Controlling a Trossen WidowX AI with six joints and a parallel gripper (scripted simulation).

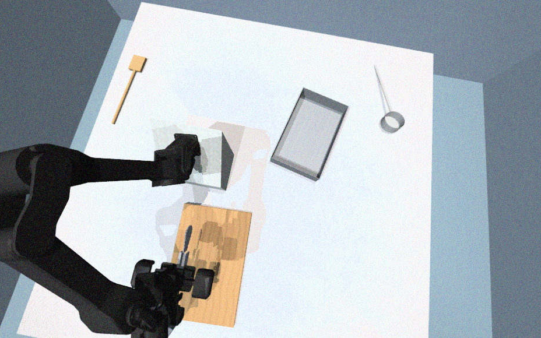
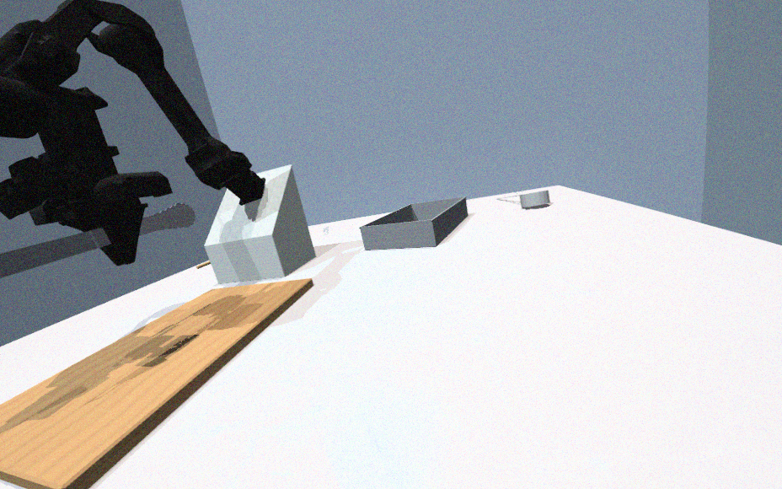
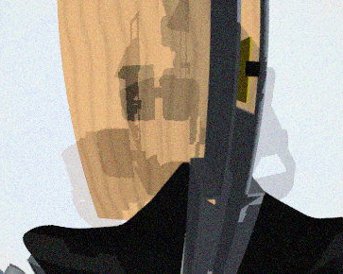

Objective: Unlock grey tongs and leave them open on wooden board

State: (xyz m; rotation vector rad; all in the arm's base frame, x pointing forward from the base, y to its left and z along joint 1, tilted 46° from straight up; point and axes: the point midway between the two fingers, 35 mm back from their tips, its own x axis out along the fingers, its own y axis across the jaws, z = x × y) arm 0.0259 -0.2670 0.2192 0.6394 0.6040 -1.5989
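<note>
My gripper tip is now 30 mm short of the wooden board and 120 mm above it. Also, from my gripper tip: yellow lock piece 10 mm behind, 50 mm to the right, 40 mm above; then roasting tin 340 mm ahead, 480 mm to the left, 100 mm below.
</note>
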